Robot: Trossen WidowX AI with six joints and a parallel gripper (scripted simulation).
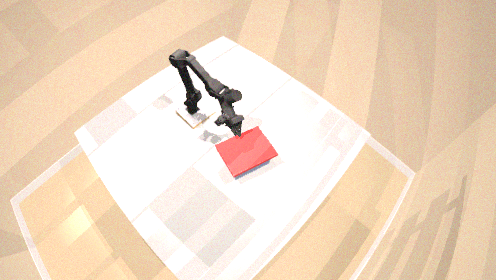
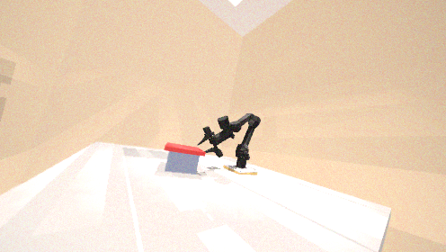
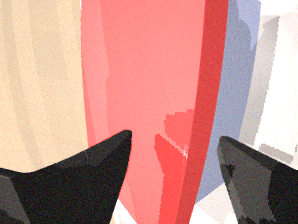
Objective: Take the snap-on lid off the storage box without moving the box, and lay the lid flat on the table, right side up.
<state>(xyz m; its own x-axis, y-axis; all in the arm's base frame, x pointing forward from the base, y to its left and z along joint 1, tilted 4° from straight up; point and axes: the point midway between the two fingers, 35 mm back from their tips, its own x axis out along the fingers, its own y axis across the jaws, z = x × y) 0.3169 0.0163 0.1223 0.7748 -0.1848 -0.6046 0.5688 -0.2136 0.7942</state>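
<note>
Now: the red lid 8 cm ahead of my gripper tip, 2 cm to the right of it and 1 cm below it. The rest, counted from my gripper tip: storage box 8 cm ahead, 6 cm below, 2 cm to the right.
</note>
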